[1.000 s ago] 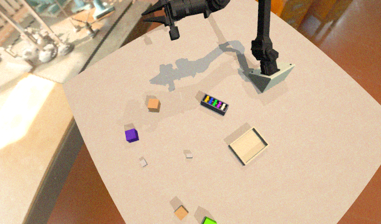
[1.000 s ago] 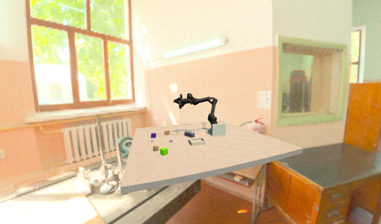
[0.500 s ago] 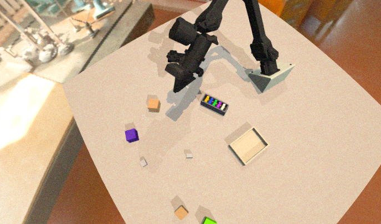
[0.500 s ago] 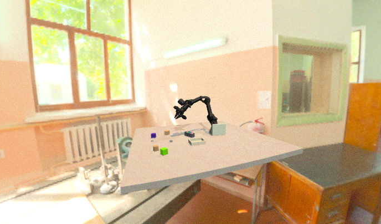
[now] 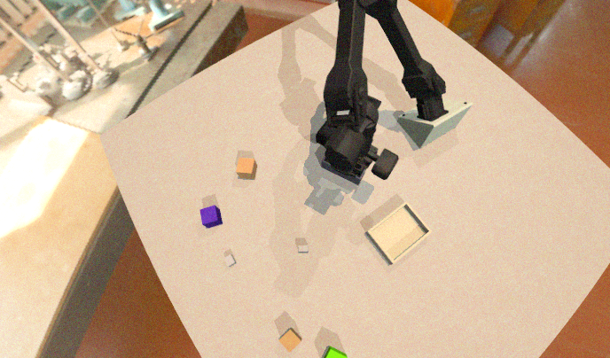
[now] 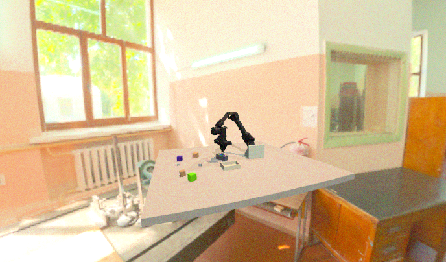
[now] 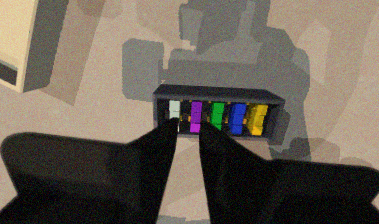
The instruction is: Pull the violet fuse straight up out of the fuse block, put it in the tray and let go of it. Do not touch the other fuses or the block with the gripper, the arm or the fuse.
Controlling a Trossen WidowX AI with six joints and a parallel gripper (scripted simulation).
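My gripper tip is 1 cm to the left of the violet fuse and 5 cm above it. Round my gripper tip: beige tray: 2 cm behind, 20 cm to the left, 7 cm below.
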